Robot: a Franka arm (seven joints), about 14 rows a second.
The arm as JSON. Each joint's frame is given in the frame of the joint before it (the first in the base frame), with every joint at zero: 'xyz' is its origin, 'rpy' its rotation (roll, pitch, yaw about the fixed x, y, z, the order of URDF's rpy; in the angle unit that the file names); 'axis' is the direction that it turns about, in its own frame. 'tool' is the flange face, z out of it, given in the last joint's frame.
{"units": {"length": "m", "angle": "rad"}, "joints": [
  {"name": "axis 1", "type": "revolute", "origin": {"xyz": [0.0, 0.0, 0.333], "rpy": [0.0, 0.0, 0.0]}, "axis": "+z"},
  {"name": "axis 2", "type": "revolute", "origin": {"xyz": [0.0, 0.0, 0.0], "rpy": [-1.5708, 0.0, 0.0]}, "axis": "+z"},
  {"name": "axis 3", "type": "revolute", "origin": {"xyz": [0.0, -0.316, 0.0], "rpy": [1.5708, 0.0, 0.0]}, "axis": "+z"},
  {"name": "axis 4", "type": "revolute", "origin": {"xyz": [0.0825, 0.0, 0.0], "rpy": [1.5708, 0.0, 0.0]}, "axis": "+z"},
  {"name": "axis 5", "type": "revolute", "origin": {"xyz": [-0.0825, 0.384, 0.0], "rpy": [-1.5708, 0.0, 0.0]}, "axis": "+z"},
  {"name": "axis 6", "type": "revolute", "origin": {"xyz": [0.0, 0.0, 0.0], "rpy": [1.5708, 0.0, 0.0]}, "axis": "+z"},
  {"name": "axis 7", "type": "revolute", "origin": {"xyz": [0.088, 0.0, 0.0], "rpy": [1.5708, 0.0, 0.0]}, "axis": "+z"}
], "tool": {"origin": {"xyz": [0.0, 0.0, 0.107], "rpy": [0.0, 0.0, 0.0]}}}
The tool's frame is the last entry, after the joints.
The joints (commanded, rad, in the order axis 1, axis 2, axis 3, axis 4, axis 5, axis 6, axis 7), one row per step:
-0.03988 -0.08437 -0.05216 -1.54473 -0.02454 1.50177 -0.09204
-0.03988 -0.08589 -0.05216 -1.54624 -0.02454 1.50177 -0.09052
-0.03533 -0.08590 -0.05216 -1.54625 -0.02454 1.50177 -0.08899
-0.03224 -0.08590 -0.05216 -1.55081 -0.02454 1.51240 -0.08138
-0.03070 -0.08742 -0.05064 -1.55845 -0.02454 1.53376 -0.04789
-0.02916 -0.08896 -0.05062 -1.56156 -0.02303 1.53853 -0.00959
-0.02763 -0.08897 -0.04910 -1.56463 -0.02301 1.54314 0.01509
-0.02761 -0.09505 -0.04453 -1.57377 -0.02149 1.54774 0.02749
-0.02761 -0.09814 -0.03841 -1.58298 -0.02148 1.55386 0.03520
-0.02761 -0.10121 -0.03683 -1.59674 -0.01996 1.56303 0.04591
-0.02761 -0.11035 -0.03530 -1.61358 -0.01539 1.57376 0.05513
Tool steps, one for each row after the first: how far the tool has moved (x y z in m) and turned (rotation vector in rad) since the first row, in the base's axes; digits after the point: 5 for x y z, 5 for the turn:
-0.00049 0.00002 0.00009 0.00014 -0.00005 -0.00151
-0.00026 0.00238 0.00009 0.00020 -0.00009 0.00151
0.00108 0.00390 -0.00105 -0.00003 -0.00631 -0.00277
0.00303 0.00541 -0.00182 0.00031 -0.02231 -0.03269
0.00313 0.00637 -0.00203 0.00367 -0.02650 -0.06913
0.00378 0.00798 -0.00302 0.00481 -0.02862 -0.09062
0.00255 0.01071 -0.00369 0.00686 -0.03048 -0.09818
0.00252 0.01408 -0.00582 0.00691 -0.03064 -0.09963
0.00265 0.01511 -0.00983 0.00898 -0.02937 -0.10845
0.00094 0.01649 -0.01200 0.01419 -0.03262 -0.11565

